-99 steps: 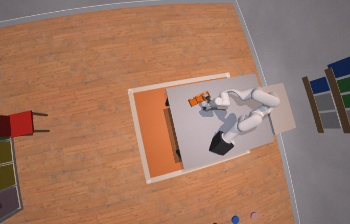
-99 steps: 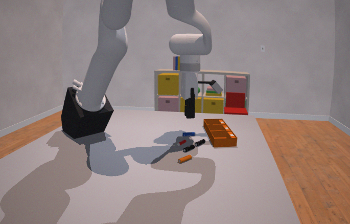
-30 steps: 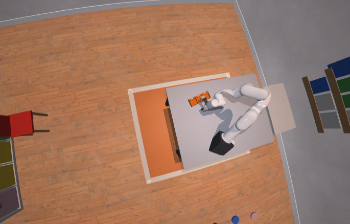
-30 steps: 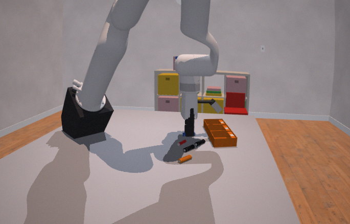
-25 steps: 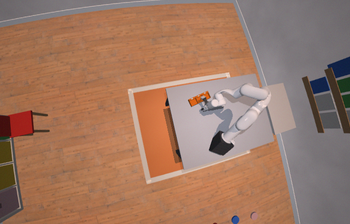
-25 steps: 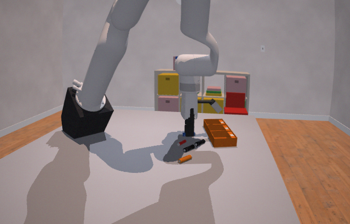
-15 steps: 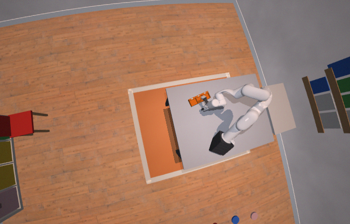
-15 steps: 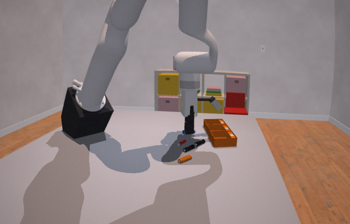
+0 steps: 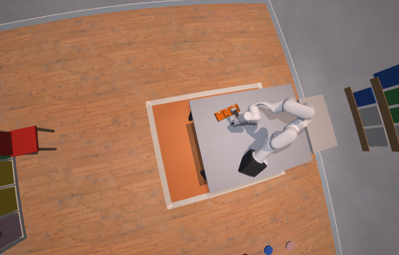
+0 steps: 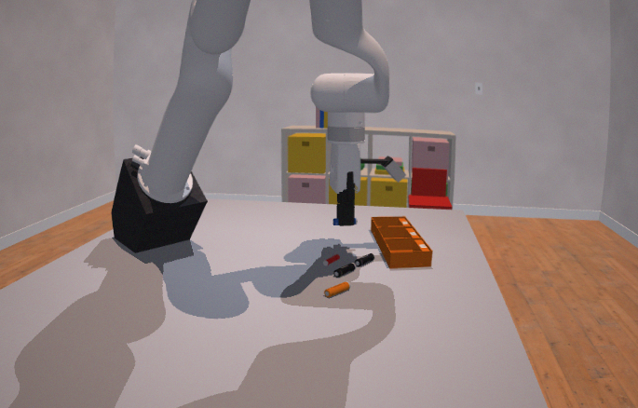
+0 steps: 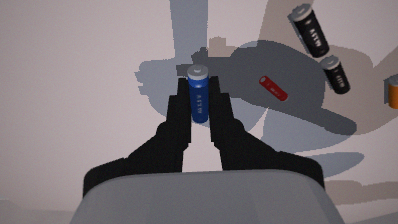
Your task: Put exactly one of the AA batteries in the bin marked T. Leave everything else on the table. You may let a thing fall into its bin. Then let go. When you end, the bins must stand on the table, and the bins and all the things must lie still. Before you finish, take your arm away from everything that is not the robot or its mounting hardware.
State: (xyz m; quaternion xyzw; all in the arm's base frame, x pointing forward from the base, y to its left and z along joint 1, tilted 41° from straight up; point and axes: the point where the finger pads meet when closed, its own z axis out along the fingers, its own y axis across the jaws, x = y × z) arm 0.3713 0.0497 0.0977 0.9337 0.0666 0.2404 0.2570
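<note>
My hand is 20 mm above the blue AA battery. Round my hand: orange bin tray 120 mm ahead, 60 mm below, 10 mm to the right; black battery 100 mm to the right, 70 mm below, 20 mm ahead; small red battery 80 mm to the right, 70 mm below, 40 mm behind.
</note>
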